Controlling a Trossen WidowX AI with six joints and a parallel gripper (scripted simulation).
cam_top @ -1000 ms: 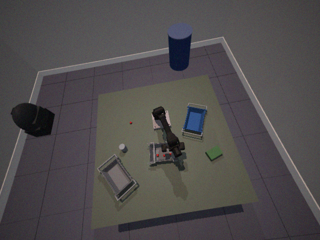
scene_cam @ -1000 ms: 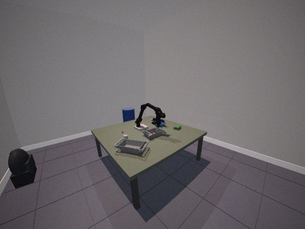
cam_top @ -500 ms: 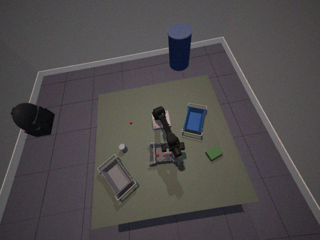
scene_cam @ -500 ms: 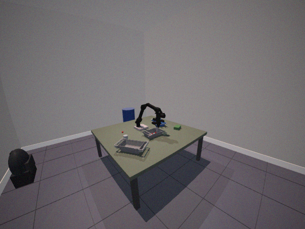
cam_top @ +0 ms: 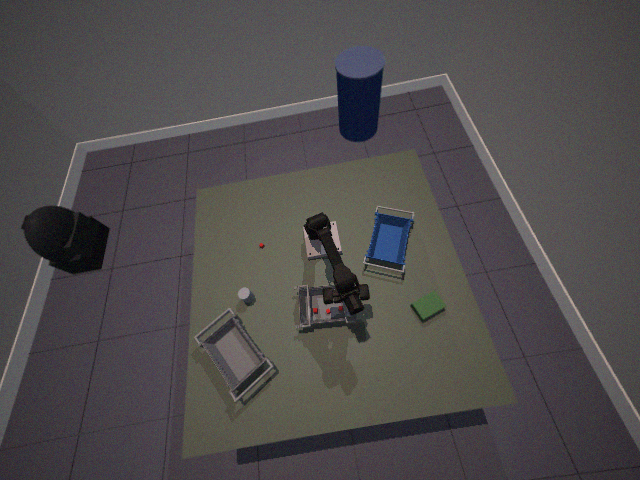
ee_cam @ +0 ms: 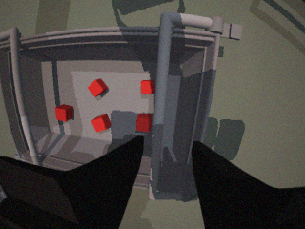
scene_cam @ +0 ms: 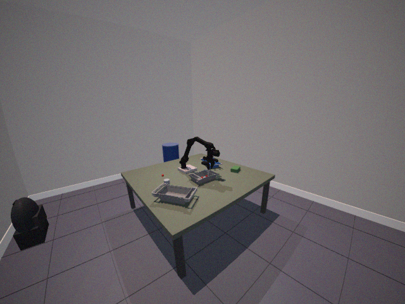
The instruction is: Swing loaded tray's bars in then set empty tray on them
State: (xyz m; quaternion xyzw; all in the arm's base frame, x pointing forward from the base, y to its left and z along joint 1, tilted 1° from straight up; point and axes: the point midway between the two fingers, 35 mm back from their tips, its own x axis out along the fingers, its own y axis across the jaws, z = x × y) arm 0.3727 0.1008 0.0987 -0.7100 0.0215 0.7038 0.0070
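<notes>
The blue tray lies 28 cm behind my gripper tip, 26 cm to the left of it and 5 cm below it. The rest, counted from my gripper tip: green block: 6 cm ahead, 35 cm to the left, 7 cm below; then red block: 37 cm behind, 38 cm to the right, 8 cm below.
</notes>
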